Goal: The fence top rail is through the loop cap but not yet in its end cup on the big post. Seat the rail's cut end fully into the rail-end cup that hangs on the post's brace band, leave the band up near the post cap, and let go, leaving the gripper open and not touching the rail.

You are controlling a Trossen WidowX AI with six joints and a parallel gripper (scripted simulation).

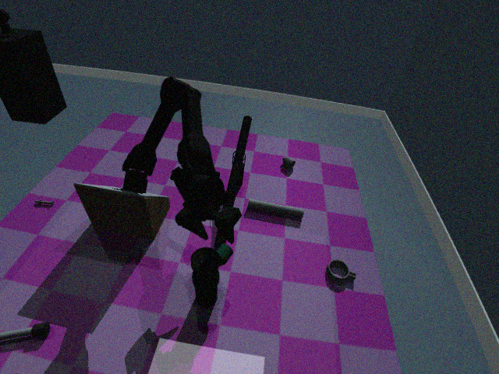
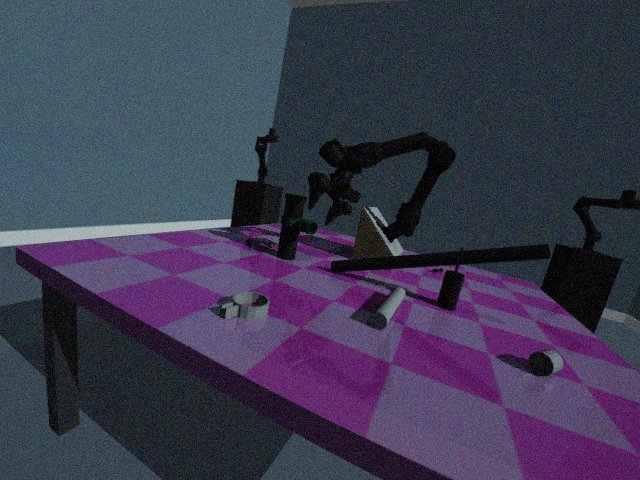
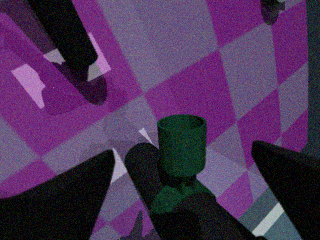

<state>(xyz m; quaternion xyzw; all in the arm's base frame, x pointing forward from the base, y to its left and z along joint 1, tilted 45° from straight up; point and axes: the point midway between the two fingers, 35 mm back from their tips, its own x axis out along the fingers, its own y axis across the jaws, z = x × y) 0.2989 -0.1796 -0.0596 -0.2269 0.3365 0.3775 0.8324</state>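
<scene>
Right now the green rail-end cup is 3 cm to the right of my gripper tip, 3 cm below it and 1 cm ahead of it. The rest, counted from my gripper tip: bolt: 66 cm behind, 15 cm to the left, 15 cm below; then grey tube: 28 cm to the left, 17 cm ahead, 14 cm below; then loop-cap post: 41 cm to the left, 5 cm below, 1 cm ahead.
</scene>
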